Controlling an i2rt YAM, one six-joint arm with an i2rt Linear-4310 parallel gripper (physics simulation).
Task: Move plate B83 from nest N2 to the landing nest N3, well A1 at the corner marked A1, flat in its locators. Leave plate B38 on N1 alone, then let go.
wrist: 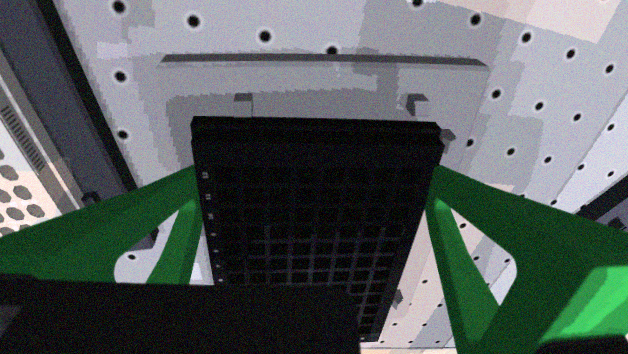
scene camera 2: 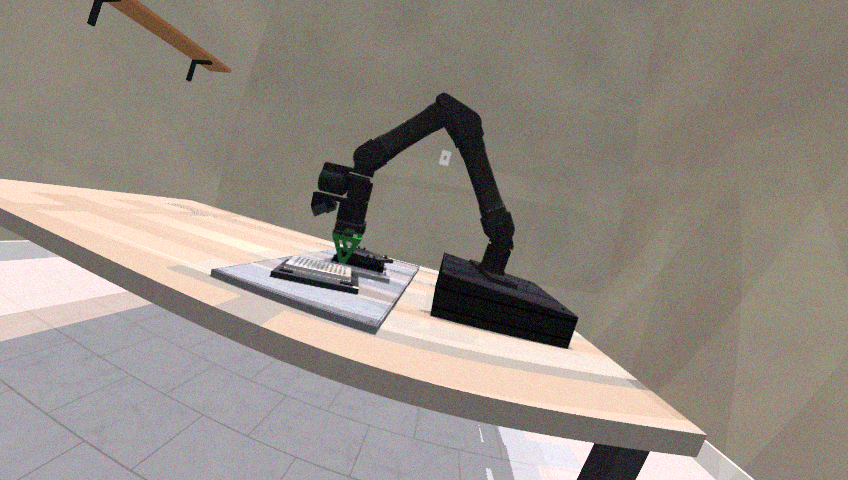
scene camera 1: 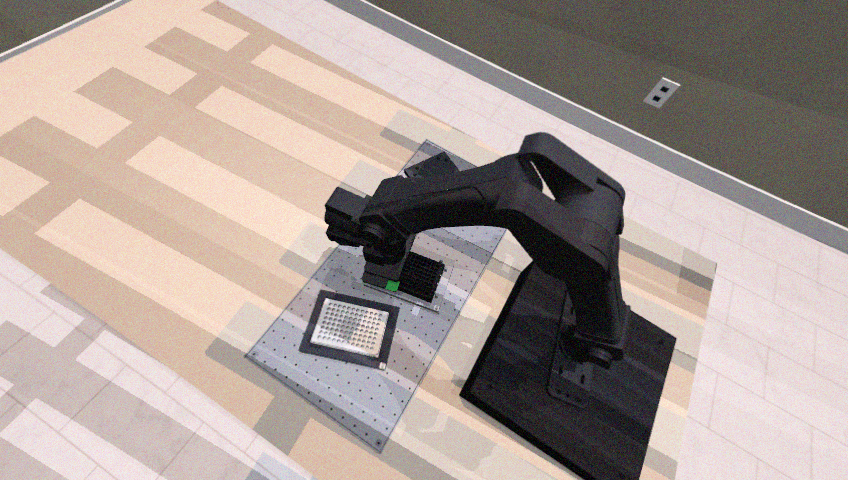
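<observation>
Black plate B83 [scene camera 1: 423,277] [scene camera 2: 370,259] [wrist: 310,205] is between the green fingers of my gripper [scene camera 1: 392,284] [scene camera 2: 343,259] [wrist: 314,177], which is shut on its two long sides. The plate is low over the grey landing nest N3 [scene camera 1: 429,305] [wrist: 325,77]; contact with the nest cannot be told. Locators show beyond its far edge and by its far right corner in the wrist view. The number 12 end faces that far edge; well A1 is hidden. White plate B38 [scene camera 1: 351,328] [scene camera 2: 318,267] lies on dark nest N1 [scene camera 1: 390,330] [scene camera 2: 315,284] [wrist: 65,115].
A dark nest [scene camera 1: 429,165], apparently N2, is behind the arm on the perforated board [scene camera 1: 357,398] [scene camera 2: 357,315]. The arm's black base block [scene camera 1: 505,380] [scene camera 2: 499,315] stands beside the board on the wooden table. N1 is close to my left finger in the wrist view.
</observation>
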